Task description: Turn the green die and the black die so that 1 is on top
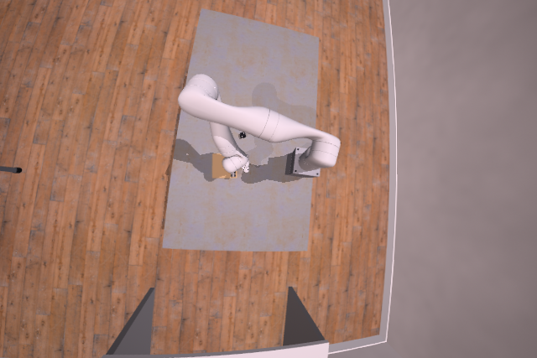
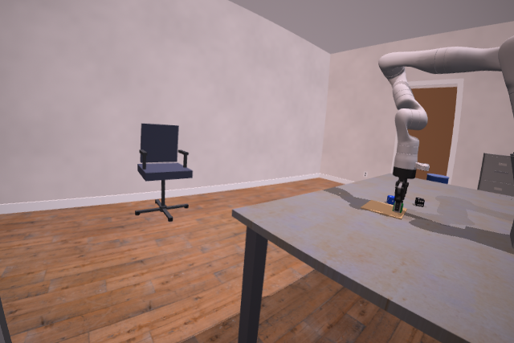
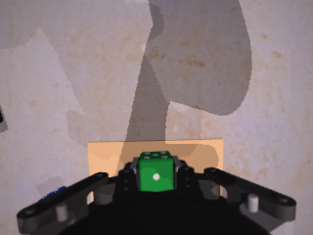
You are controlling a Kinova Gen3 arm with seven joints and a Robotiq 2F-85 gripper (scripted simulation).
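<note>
Right now my hand is right at the green die. Also, from my hand: black die 10 mm behind, 190 mm to the right, 10 mm below; then blue die 70 mm ahead, 90 mm to the right, 10 mm below; then tan mat 40 mm ahead, 10 mm to the left, 20 mm below.
</note>
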